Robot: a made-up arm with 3 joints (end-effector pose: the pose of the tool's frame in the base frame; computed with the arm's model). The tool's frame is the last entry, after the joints.
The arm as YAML. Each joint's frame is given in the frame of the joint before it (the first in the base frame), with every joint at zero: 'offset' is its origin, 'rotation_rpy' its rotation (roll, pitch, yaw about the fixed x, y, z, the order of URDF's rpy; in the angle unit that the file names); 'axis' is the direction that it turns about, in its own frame. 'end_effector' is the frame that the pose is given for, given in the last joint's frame.
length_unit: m
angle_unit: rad
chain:
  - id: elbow
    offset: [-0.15, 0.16, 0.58]
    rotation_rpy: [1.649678, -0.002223, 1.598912]
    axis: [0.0, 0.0, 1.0]
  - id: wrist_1
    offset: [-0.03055, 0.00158, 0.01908]
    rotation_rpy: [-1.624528, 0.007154, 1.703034]
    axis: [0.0, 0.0, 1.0]
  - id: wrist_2
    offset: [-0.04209, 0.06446, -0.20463]
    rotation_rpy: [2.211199, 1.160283, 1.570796]
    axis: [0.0, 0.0, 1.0]
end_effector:
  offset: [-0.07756, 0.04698, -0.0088]
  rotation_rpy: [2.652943, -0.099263, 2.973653]
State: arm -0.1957 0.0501 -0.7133
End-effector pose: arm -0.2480 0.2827 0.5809 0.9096 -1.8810 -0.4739
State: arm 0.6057 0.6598 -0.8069
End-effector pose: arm -0.2250 0.3019 0.6229 1.2507 -2.4493 -1.2630
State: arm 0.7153 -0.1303 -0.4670
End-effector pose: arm -0.2239 0.2184 0.6783 1.6369 -1.2815 -1.4449
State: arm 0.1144 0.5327 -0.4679
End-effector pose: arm -0.2184 0.2760 0.5615 1.5020 -2.1193 -0.5785
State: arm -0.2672 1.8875 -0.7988
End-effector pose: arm -0.0995 0.2685 0.4450 -1.0529 2.1936 -0.5821
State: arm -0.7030 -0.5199 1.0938
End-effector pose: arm -0.1750 0.2270 0.4670 1.4925 -0.1569 -1.1107
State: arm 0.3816 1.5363 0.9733
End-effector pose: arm -0.0514 0.2565 0.6196 2.5790 -1.4144 0.8702
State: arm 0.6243 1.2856 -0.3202
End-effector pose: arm -0.1466 0.2922 0.5815 -1.4808 2.3046 0.5438
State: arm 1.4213 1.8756 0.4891
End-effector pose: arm -0.0635 0.1790 0.6579 -1.2303 1.9173 0.2052
